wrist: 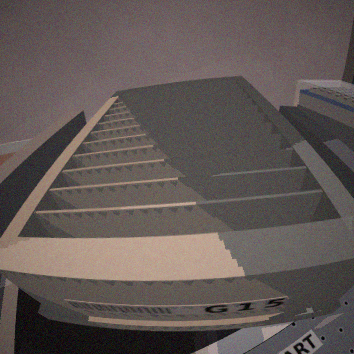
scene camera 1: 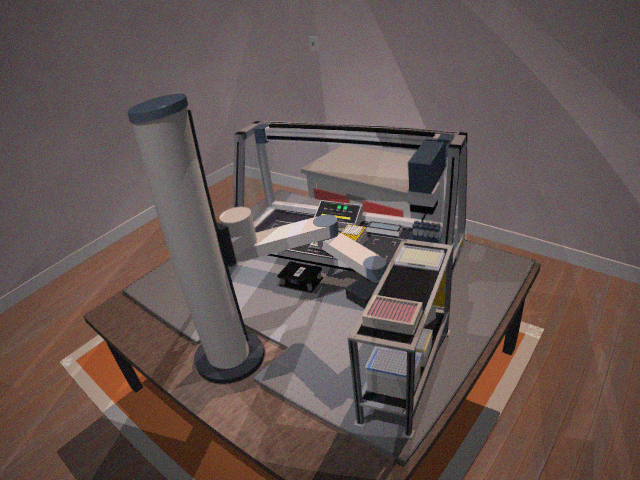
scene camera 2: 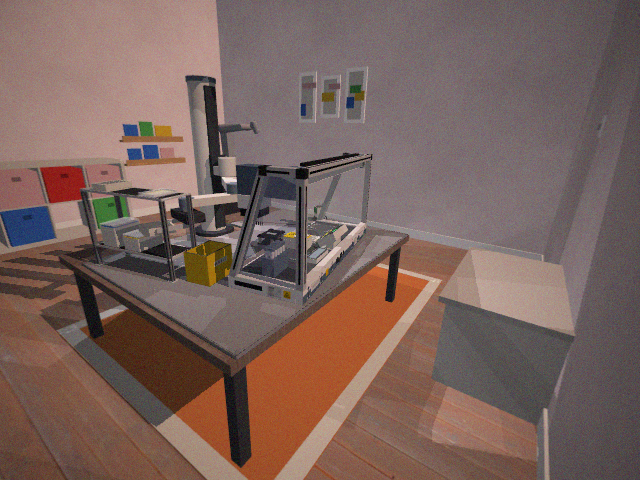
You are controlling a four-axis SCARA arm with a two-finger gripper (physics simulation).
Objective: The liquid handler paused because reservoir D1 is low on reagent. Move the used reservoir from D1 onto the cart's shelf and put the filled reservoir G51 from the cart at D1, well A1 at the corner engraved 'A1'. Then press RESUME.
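Seen in the pictures: gripper, fingertip midpoint: (wrist: 179,122) (scene camera 2: 151,228); arm's base, link origin: (scene camera 1: 229,357) (scene camera 2: 214,230).
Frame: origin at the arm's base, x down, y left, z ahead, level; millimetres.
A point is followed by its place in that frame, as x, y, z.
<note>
My gripper (wrist: 179,122) @[-211, -547, 317] is shut on the pale, ribbed reservoir marked G15 (wrist: 135,257), with a dark finger along each side. Its channels look empty. The fingers are hidden behind the cart (scene camera 1: 445,268) @[-362, -607, 371] (scene camera 2: 164,232) @[-233, -580, 479] in scene camera 1. A pale reservoir with pink-red channels (scene camera 1: 392,310) @[-390, -589, 121] (scene camera 2: 111,184) @[-392, -613, 171] sits on the cart's top shelf at the near end; its label is not readable. The instrument's tilted screen (scene camera 1: 338,212) @[-128, 129, 818] shows green marks and a yellow bar. RESUME and the engraving A1 are not readable.
A cream-filled plate (scene camera 1: 421,255) @[-373, -525, 381] lies at the top shelf's far end. A blue-rimmed rack (scene camera 1: 392,361) @[-216, -589, 116] (scene camera 2: 119,224) @[-212, -610, 164] (wrist: 325,100) @[-205, -604, 170] stands on the lower shelf. A yellow bin (scene camera 2: 199,266) @[-96, -519, 597] stands between cart and instrument frame (scene camera 2: 301,232) @[-300, -393, 1023]. A black fixture (scene camera 1: 299,276) @[-64, 34, 430] lies on the table.
</note>
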